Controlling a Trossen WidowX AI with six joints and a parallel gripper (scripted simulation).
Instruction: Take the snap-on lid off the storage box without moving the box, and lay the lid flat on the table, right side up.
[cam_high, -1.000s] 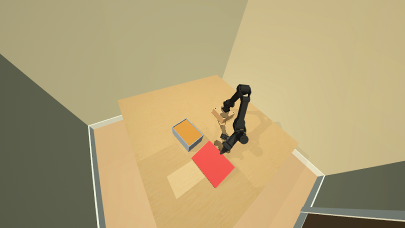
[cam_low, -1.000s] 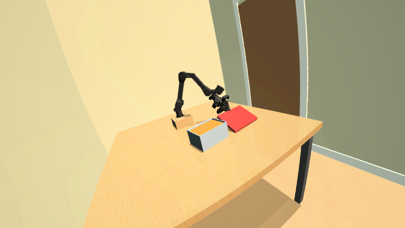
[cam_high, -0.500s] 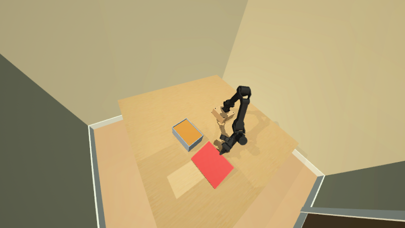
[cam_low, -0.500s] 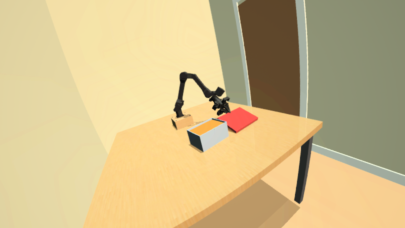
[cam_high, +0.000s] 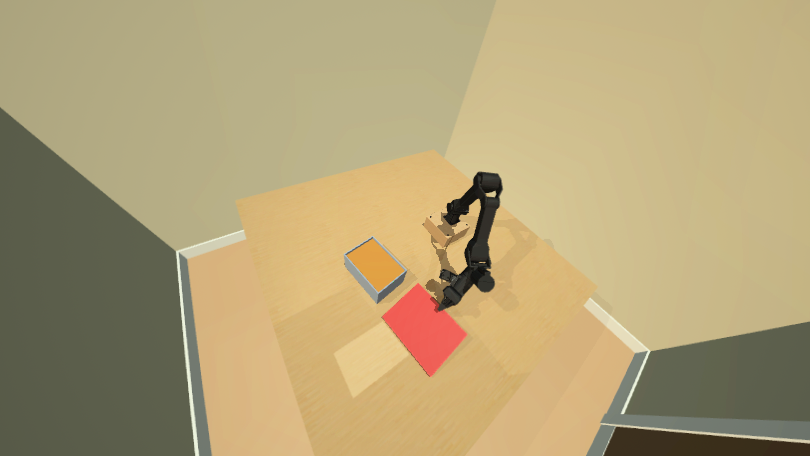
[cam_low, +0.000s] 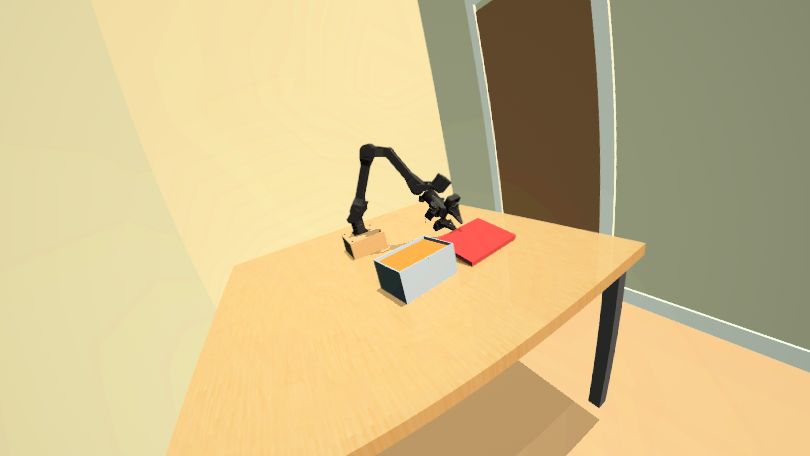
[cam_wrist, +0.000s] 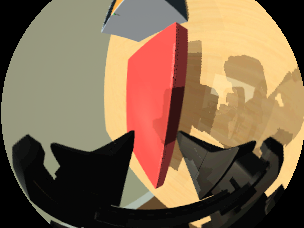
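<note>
Now: gripper tip 70 mm short of the red lid, 10 mm to the right of it and 30 mm above it. From my gripper tip the other things lie so: grey storage box: 140 mm ahead, 260 mm to the right, 10 mm below.
</note>
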